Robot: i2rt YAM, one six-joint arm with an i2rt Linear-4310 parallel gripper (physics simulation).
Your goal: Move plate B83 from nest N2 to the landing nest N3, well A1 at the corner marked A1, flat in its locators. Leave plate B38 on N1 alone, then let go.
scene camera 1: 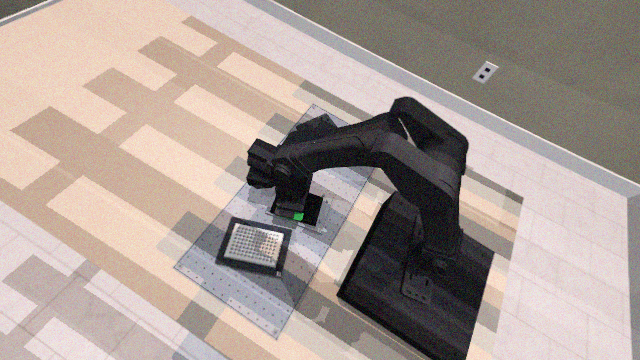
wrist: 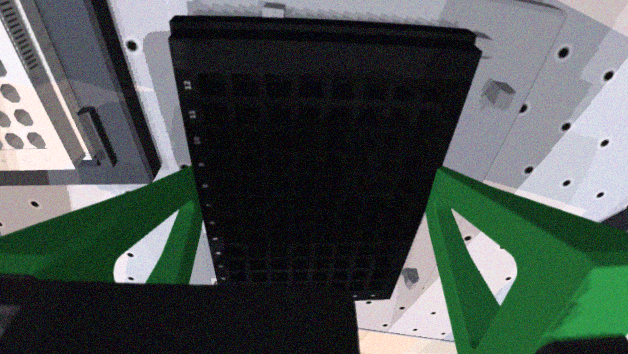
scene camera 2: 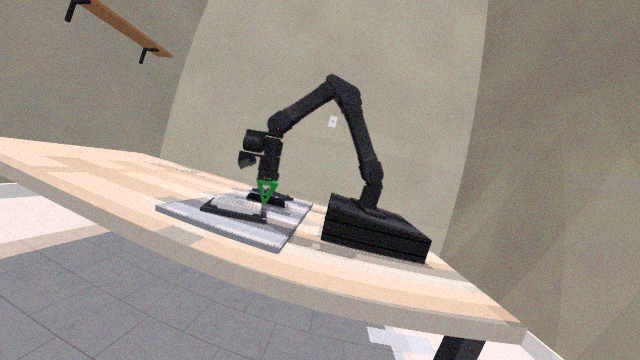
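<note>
A black plate (scene camera 1: 312, 211) (scene camera 2: 277, 202) (wrist: 310, 125), likely B83, is held between the green fingers of my gripper (scene camera 1: 295, 215) (scene camera 2: 266, 192) (wrist: 314, 177), which is shut on its long sides. It looks about level, over a light grey nest (scene camera 1: 324, 220) (wrist: 530, 55). Grey locators show beside its right edge in the wrist view; whether it rests in them I cannot tell. Its number column runs along the left, 12 at the far end. A white plate (scene camera 1: 252, 245) (scene camera 2: 235, 201) (wrist: 50, 140), likely B38, sits in a dark nest (scene camera 1: 255, 270) (wrist: 90, 65). Nest names and the A1 mark are unreadable.
Both nests stand on a perforated base board (scene camera 1: 250, 300) (scene camera 2: 240, 235). Another dark piece (scene camera 1: 322, 121) shows at the board's far end, partly hidden behind the arm. The arm's black base box (scene camera 1: 380, 305) (scene camera 2: 375, 232) stands to the right. Patchy shadows cross the table.
</note>
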